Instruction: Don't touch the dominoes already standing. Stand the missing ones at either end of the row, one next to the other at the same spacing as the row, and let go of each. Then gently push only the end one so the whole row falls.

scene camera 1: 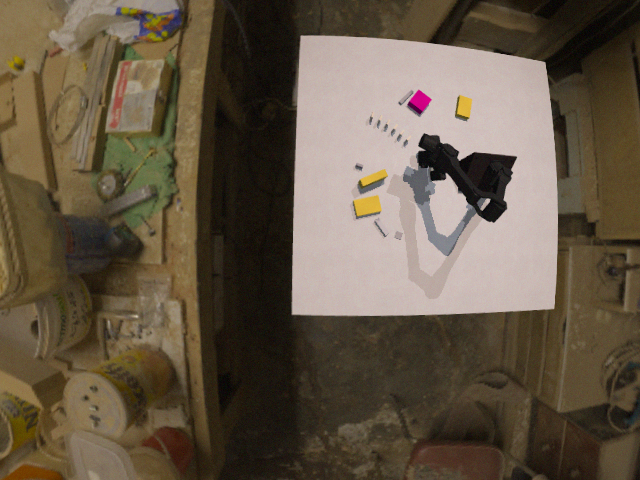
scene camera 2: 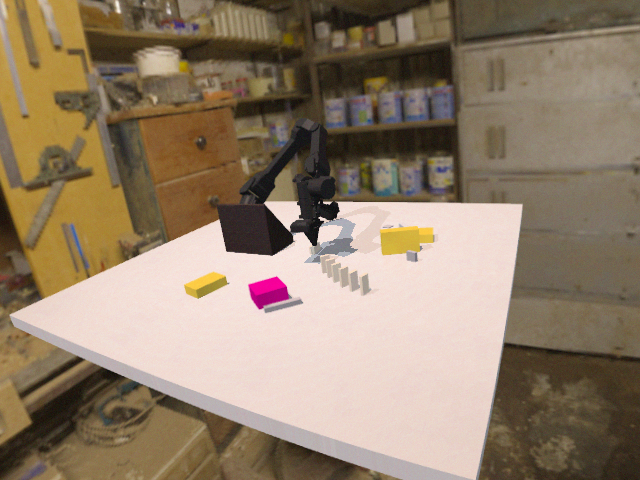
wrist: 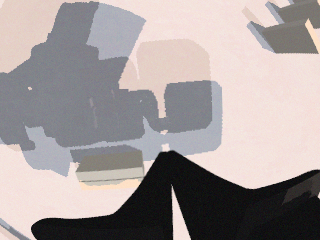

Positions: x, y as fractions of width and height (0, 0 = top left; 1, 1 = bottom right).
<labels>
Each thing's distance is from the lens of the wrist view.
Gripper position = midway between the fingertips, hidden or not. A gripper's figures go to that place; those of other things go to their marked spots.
gripper (wrist: 0.52, 0.66): 0.10 m
pale domino (wrist: 0.38, 0.69): 0.12 m
</labels>
